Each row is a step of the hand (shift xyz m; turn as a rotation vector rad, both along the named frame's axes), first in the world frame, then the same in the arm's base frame.
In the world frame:
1: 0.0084 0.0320 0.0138 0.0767 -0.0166 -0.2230
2: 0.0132 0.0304 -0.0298 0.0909 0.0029 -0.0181
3: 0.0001 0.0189 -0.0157 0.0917 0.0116 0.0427
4: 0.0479 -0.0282 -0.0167 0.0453 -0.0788 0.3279
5: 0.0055 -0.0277 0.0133 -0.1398 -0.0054 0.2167
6: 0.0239 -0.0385 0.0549 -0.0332 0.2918 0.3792
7: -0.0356 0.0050 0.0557 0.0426 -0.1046 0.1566
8: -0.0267 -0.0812 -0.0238 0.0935 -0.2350 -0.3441
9: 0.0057 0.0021 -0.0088 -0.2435 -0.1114 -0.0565
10: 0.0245 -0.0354 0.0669 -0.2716 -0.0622 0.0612
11: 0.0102 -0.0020 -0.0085 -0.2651 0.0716 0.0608
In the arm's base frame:
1: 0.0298 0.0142 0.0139 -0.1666 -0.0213 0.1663
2: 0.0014 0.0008 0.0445 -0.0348 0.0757 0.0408
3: 0.0049 -0.0057 0.0234 0.0075 0.1014 0.0044
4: -0.0449 0.0361 0.0069 0.1217 0.1726 -0.2668
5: -0.0146 0.0096 -0.0259 0.1646 -0.0395 -0.1947
6: -0.0034 0.0430 -0.0566 0.4536 0.1328 -0.0813
7: 0.0470 -0.0097 -0.0457 0.0017 0.0996 -0.1654
8: -0.0675 -0.0365 -0.0446 -0.4075 -0.0618 0.1117
9: -0.0053 0.0017 0.0091 -0.0470 -0.2486 -0.1044
10: 0.0059 0.0486 -0.0627 0.0678 -0.2248 -0.1620
11: -0.0095 0.0058 0.0075 0.1664 -0.2151 -0.0718

